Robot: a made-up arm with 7 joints. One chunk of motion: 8 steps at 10 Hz.
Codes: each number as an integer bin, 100 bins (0 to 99) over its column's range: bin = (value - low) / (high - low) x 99, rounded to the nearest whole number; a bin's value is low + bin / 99 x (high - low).
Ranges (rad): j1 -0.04..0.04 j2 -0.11..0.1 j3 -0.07..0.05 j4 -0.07..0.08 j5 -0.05..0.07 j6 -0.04..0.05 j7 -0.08..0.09
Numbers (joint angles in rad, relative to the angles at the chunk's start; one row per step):
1: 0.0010 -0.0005 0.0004 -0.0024 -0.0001 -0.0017 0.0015
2: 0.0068 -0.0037 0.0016 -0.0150 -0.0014 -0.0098 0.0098
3: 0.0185 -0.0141 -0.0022 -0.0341 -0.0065 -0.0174 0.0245
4: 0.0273 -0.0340 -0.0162 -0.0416 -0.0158 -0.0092 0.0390
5: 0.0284 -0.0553 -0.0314 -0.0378 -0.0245 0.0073 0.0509
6: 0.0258 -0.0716 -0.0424 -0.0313 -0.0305 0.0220 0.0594
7: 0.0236 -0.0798 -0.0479 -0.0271 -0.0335 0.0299 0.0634
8: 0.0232 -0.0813 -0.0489 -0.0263 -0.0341 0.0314 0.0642
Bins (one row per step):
1: 51 52 58 45 41 42 47
2: 58 50 59 36 40 33 52
3: 72 45 56 24 36 25 61
4: 83 36 44 19 28 34 69
5: 85 26 32 21 21 52 76
6: 81 18 23 26 16 68 81
7: 79 14 18 28 14 77 84
8: 78 14 17 29 13 79 84

